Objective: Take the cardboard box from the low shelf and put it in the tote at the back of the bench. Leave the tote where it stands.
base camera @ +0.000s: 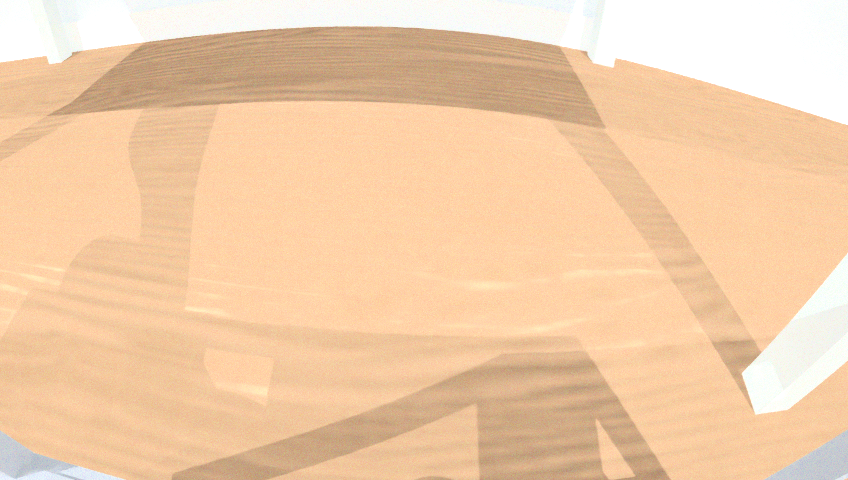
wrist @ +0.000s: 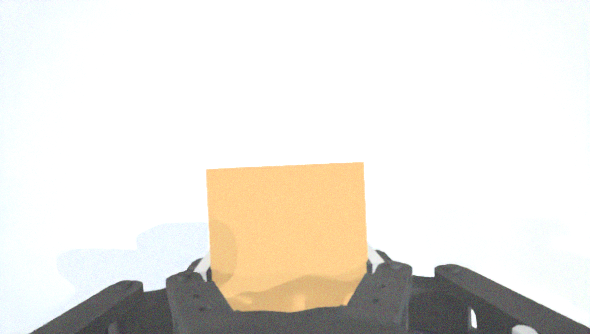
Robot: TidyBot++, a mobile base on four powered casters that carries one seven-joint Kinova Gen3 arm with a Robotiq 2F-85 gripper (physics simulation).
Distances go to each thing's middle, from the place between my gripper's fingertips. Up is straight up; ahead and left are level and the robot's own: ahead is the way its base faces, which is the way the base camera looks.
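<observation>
Tan cardboard box (wrist: pixel 288 238): 10 mm above my hand, 10 mm behind.
</observation>
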